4 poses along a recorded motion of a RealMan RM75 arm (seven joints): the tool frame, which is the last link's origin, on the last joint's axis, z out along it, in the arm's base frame.
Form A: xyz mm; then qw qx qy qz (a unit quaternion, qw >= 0).
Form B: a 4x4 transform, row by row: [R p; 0 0 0 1], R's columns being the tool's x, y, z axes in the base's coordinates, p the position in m. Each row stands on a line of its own. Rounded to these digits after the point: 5 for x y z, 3 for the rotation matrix.
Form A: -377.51, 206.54, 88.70, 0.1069, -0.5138, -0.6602, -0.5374
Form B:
-0.449, 0.793, 0.411, -0.37751
0.563, -0.105, 0.819, 0.20654
0.693, 0.600, -0.400, 0.08870
0, 0, 0, 1

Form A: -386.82, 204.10, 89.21, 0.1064, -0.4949, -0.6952, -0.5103
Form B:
-0.487, 0.797, 0.357, -0.38682
0.580, -0.011, 0.815, 0.20410
0.653, 0.604, -0.457, 0.08921
0, 0, 0, 1

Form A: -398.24, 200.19, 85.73, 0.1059, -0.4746, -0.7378, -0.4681
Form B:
-0.527, 0.800, 0.288, -0.39824
0.601, 0.111, 0.791, 0.20019
0.601, 0.590, -0.539, 0.08573
0, 0, 0, 1

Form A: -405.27, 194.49, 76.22, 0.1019, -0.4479, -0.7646, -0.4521
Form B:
-0.578, 0.777, 0.249, -0.40527
0.593, 0.190, 0.783, 0.19449
0.561, 0.600, -0.570, 0.07622
0, 0, 0, 1

